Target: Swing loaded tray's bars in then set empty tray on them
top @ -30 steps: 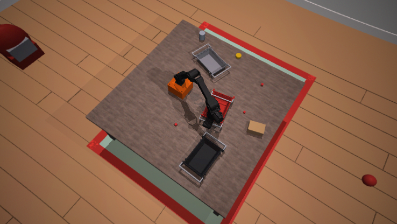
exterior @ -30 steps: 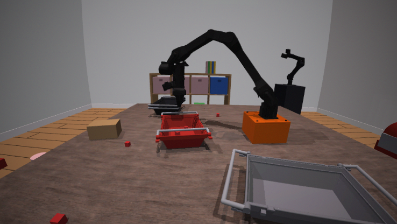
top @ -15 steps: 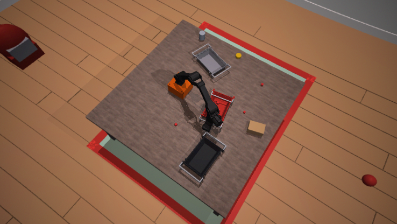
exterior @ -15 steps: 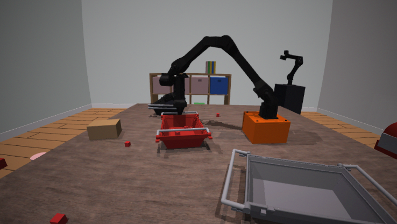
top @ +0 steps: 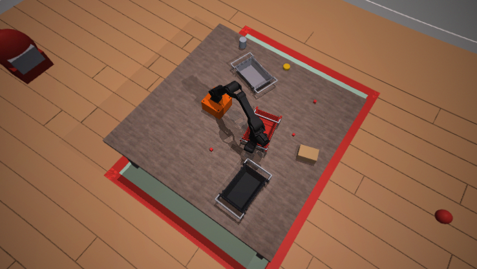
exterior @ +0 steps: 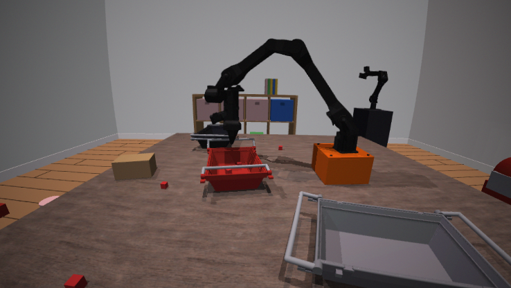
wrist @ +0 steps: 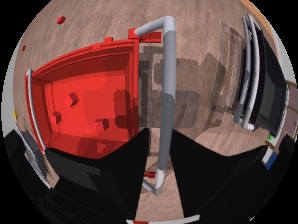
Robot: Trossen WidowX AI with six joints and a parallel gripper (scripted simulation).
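Now: the grey tray 30 cm behind my gripper tip, 51 cm to the left of it and 3 cm below it. The rest, counted from my gripper tip: cardboard box 32 cm ahead, 15 cm to the left, 4 cm below; grey cylinder 52 cm behind, 72 cm to the left, 4 cm below; yellow disc 13 cm behind, 72 cm to the left, 6 cm below.
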